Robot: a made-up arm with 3 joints. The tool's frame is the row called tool.
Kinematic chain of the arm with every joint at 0, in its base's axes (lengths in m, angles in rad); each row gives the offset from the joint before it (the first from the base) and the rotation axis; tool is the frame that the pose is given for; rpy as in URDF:
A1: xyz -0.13 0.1 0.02 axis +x
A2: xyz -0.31 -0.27 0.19 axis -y
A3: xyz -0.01 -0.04 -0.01 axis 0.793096 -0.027 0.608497
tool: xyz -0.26 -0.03 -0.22 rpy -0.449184 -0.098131 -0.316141
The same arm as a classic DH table. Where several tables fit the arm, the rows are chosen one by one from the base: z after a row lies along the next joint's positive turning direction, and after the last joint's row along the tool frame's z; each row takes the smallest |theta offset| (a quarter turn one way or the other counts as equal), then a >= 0, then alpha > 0; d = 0 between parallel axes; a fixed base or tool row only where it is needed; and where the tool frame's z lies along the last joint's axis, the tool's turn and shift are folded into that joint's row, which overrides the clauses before.
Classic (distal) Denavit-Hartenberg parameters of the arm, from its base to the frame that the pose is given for. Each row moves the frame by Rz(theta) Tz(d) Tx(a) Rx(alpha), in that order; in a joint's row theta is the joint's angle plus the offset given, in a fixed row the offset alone. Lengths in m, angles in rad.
base (fixed): theta_offset 1.5708, d 0.02, a 0.1, alpha 1.5708
A1: theta_offset 1.5708, d -0.44, a 0.19, alpha -1.5708
A2: theta_offset 0.6544, d 0.3104, a -0.0018, alpha 1.5438
A3: theta_offset 0.9804, d -0.3285, a 0.0235, alpha 0.9592
tool (fixed): theta_offset 1.6093, d -0.0432, a 0, alpha 0

